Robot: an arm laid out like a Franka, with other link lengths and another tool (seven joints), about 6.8 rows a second.
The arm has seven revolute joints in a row. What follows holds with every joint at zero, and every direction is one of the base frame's.
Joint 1 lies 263.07 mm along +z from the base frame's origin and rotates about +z.
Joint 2 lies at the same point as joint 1 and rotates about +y.
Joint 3 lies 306.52 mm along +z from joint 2 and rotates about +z.
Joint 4 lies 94.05 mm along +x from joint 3 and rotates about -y.
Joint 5 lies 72.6 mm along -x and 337.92 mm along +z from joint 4 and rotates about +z.
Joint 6 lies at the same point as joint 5 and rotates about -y.
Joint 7 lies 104.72 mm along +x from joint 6 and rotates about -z.
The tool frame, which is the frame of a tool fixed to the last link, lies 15 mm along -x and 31 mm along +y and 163.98 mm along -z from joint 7; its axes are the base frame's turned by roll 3.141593, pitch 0.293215 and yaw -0.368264 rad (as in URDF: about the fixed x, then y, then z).
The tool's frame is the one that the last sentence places.
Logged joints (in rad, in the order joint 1, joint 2, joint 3, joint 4, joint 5, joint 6, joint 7), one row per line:
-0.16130, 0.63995, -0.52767, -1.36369, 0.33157, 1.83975, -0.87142
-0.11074, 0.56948, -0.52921, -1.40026, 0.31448, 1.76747, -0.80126
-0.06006, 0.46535, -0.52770, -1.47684, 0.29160, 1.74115, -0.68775
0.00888, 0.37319, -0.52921, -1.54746, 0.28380, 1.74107, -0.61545
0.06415, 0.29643, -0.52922, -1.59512, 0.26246, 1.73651, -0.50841
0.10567, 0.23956, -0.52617, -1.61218, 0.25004, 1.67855, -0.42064
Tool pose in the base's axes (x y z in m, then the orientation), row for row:
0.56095, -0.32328, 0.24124, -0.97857, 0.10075, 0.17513, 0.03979
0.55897, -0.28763, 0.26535, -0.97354, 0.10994, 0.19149, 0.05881
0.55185, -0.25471, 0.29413, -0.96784, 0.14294, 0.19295, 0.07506
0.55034, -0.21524, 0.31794, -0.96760, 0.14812, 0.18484, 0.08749
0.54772, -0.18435, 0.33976, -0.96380, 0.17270, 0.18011, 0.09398
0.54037, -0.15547, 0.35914, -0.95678, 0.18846, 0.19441, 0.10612
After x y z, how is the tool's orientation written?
As a quaternion, x y z w.
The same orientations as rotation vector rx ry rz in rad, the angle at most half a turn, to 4 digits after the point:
-2.9987, 0.3087, 0.5367
-2.9490, 0.3330, 0.5801
-2.9033, 0.4288, 0.5788
-2.8813, 0.4411, 0.5504
-2.8591, 0.5123, 0.5343
-2.8183, 0.5551, 0.5727

